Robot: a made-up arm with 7 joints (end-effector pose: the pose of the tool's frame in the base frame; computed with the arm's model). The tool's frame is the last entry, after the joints.
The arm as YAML. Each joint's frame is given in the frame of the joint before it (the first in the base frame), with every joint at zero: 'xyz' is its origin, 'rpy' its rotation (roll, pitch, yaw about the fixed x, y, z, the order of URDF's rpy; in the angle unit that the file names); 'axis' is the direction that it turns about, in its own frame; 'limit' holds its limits. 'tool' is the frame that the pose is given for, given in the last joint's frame.
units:
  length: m
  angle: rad
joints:
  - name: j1
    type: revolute
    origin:
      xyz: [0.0, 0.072, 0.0]
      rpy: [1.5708, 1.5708, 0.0]
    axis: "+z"
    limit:
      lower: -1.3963
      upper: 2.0
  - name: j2
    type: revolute
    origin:
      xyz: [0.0, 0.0, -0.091]
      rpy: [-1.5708, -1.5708, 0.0]
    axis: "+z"
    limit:
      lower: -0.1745
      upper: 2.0
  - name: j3
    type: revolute
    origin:
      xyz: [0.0, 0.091, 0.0]
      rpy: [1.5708, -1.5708, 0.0]
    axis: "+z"
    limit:
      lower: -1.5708
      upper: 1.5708
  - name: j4
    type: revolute
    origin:
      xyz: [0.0, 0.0, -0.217]
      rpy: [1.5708, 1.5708, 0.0]
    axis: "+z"
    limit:
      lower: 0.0
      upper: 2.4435
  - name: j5
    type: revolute
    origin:
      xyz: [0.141, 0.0, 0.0]
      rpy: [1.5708, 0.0, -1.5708]
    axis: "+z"
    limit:
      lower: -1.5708
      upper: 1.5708
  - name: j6
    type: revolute
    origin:
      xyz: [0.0, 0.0, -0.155]
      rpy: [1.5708, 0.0, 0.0]
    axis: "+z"
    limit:
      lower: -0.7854
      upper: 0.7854
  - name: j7
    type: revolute
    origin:
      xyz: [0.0, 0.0, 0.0]
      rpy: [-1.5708, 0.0, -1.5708]
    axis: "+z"
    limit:
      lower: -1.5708
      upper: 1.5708
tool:
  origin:
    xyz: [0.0, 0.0, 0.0]
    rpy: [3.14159, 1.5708, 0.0]
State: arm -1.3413 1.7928 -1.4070 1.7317 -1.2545 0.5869 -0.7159
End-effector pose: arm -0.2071 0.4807 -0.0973 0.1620 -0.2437 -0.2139 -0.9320
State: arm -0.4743 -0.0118 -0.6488 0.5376 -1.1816 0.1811 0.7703
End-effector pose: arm -0.1488 0.0648 -0.5543 0.5767 -0.2831 0.2338 -0.7298
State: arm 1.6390 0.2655 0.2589 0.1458 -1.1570 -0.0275 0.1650
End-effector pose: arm 0.5727 0.3313 0.0808 0.6299 0.3791 -0.6356 -0.2358
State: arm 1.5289 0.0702 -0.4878 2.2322 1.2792 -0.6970 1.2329
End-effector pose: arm 0.1421 0.0626 0.2006 0.6608 0.3678 0.4419 0.4825
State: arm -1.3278 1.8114 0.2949 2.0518 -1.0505 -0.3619 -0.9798
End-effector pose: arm 0.1719 0.3109 -0.2161 0.0178 -0.0040 -0.7054 -0.7086
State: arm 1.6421 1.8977 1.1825 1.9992 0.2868 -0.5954 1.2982
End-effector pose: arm -0.3019 0.2582 0.0806 0.1451 -0.9496 0.1621 0.2258
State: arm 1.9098 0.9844 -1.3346 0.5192 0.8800 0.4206 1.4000
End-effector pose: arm 0.3956 0.5546 0.1759 0.7361 -0.1991 -0.5664 -0.3126
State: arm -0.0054 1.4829 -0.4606 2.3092 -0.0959 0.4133 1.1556
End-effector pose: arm 0.1955 0.2628 -0.1075 0.5804 -0.0478 -0.0595 -0.8108
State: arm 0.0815 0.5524 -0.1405 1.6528 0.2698 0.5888 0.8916
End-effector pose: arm 0.3126 0.2767 -0.2386 0.8016 -0.2848 -0.4019 -0.3388
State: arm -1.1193 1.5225 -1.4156 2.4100 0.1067 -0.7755 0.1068
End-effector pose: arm -0.1661 0.2412 -0.1145 0.6618 -0.7009 -0.2151 -0.1564
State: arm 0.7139 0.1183 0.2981 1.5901 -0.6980 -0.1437 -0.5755
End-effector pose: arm 0.4036 0.2850 -0.0339 0.2157 0.4968 -0.8214 0.1788
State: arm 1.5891 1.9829 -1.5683 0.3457 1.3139 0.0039 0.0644
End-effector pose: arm -0.1430 0.7406 -0.0024 0.5596 0.5509 -0.4323 0.4433
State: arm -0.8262 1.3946 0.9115 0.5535 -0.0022 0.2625 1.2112
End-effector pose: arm 0.0815 0.7357 -0.0545 0.9874 0.1290 -0.0624 -0.0678
